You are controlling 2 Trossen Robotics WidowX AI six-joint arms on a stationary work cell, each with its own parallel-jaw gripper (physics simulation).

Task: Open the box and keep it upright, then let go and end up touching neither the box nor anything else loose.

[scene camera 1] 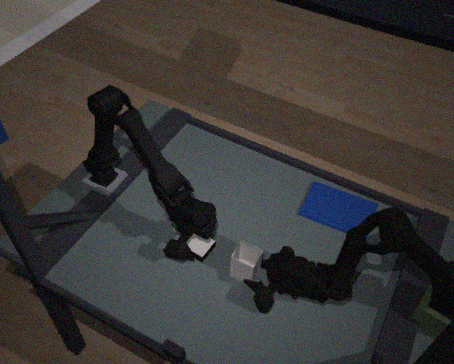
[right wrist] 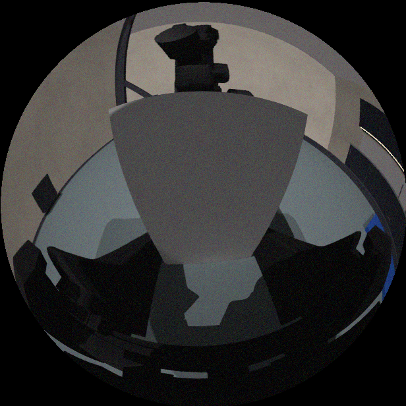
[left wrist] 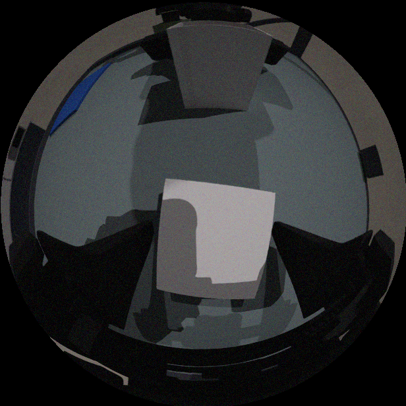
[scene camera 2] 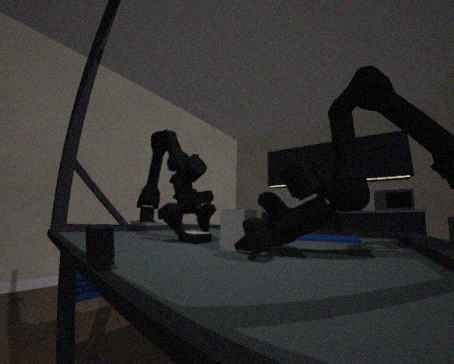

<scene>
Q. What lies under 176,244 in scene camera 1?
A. My left gripper.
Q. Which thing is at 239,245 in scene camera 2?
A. My right gripper.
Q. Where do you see a flat blue panel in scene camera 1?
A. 334,208
</scene>
